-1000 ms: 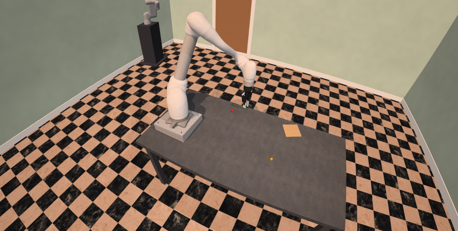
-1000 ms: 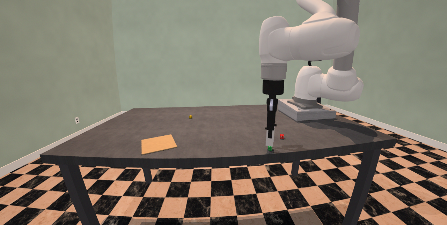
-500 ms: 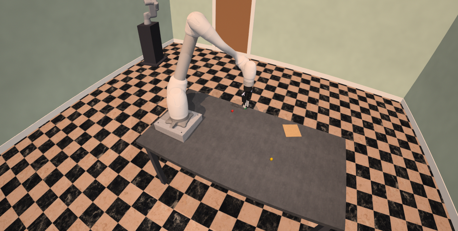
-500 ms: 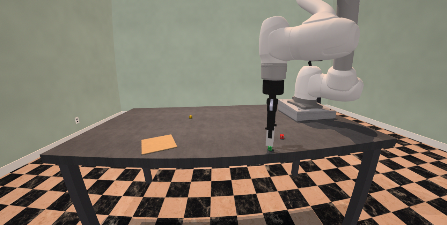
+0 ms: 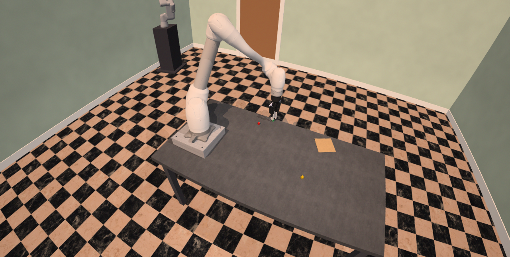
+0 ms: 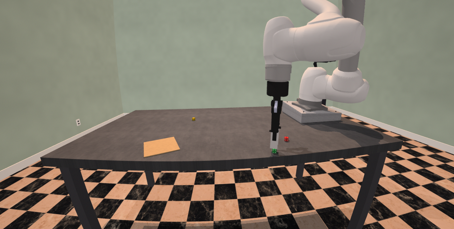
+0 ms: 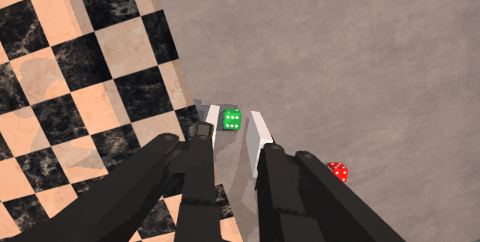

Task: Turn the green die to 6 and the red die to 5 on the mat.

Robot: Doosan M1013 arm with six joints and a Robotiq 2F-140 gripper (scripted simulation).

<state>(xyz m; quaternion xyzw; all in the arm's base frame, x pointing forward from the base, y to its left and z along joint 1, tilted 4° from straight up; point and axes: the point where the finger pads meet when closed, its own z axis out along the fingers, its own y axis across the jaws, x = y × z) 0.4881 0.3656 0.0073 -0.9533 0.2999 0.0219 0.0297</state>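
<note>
My hand is 50 mm above the green die. The rest, counted from my hand: yellow die (300 mm ahead, 500 mm to the right, 50 mm below); red die (110 mm behind, 70 mm to the right, 50 mm below); orange mat (450 mm ahead, 160 mm to the right, 60 mm below).
</note>
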